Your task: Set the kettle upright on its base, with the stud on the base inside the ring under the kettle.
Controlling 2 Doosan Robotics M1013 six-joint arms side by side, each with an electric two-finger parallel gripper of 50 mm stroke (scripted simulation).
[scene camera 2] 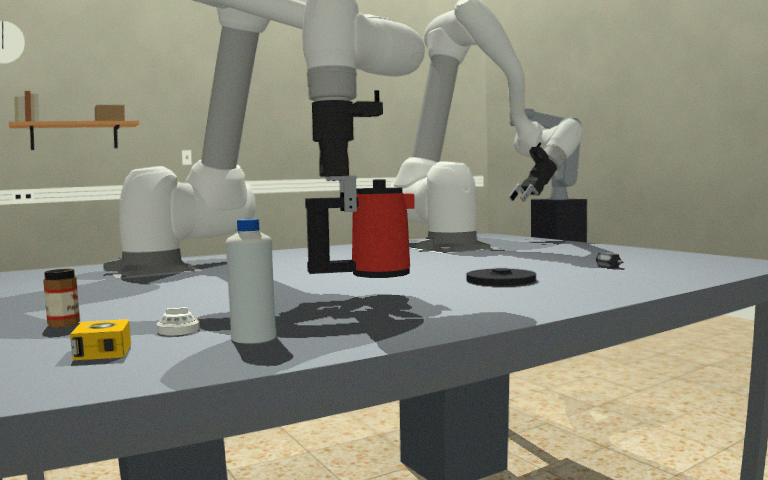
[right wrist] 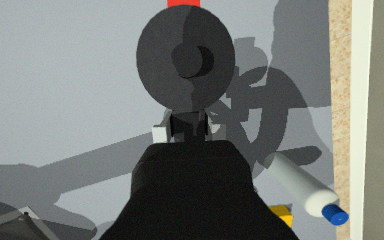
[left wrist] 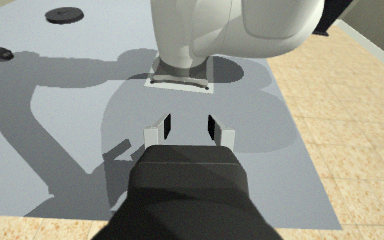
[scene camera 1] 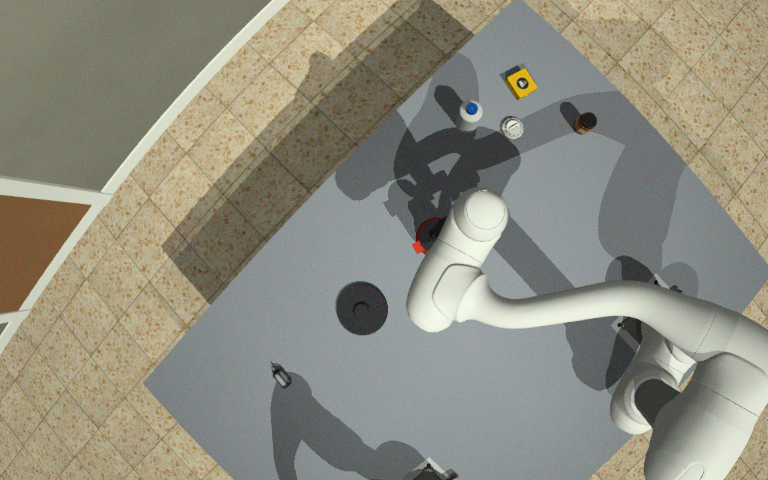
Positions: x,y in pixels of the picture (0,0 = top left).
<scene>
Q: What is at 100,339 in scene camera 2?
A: A yellow tape measure.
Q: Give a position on a white bottle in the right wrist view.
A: At 317,199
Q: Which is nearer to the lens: the round black base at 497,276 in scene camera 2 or the brown jar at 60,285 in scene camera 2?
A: The brown jar.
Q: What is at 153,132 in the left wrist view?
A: My left gripper.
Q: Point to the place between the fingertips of my right gripper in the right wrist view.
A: At 188,118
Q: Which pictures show my left gripper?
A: Scene camera 2 and the left wrist view only.
</scene>
